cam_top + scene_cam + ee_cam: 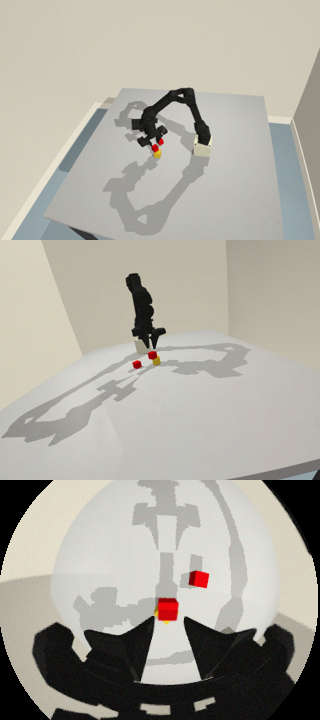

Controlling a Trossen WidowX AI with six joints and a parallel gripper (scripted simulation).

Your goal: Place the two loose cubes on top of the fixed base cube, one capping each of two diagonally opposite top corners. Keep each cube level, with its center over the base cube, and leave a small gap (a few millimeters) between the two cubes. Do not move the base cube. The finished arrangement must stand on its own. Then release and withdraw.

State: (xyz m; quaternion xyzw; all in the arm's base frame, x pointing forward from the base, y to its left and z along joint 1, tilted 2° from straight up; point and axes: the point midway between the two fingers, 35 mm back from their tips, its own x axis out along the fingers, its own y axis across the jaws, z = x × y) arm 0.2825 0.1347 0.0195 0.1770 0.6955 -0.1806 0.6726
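The yellow base cube lies 70 mm below my gripper tip, 20 mm behind it and 10 mm to the left of it.
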